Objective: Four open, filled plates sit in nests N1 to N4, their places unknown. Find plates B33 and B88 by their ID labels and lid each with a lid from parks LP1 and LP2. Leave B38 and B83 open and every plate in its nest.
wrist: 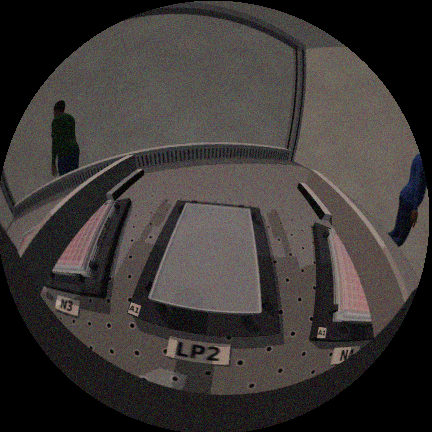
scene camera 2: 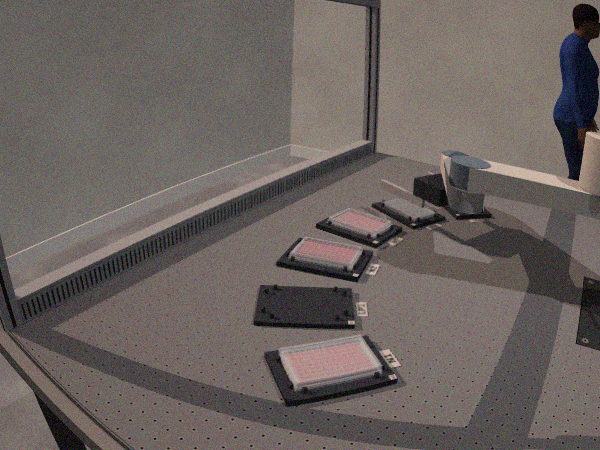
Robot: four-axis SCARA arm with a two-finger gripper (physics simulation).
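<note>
My gripper is open and empty, its fingers apart above park LP2. A clear greyish lid lies on LP2. Pink-filled plates sit in the nests: the N3 plate left of LP2 in the wrist view, the N4 plate right of it, the N2 plate and the N1 plate. The N1 plate looks paler with a wide clear border, seemingly lidded. Park LP1 holds no lid. No plate ID label is readable. The arm hides N4's plate in the scene view.
The pale arm reaches in from the right, its wrist beside LP2. A slotted low wall runs along the back. A dark panel lies at the right edge. People in blue and green stand beyond the table.
</note>
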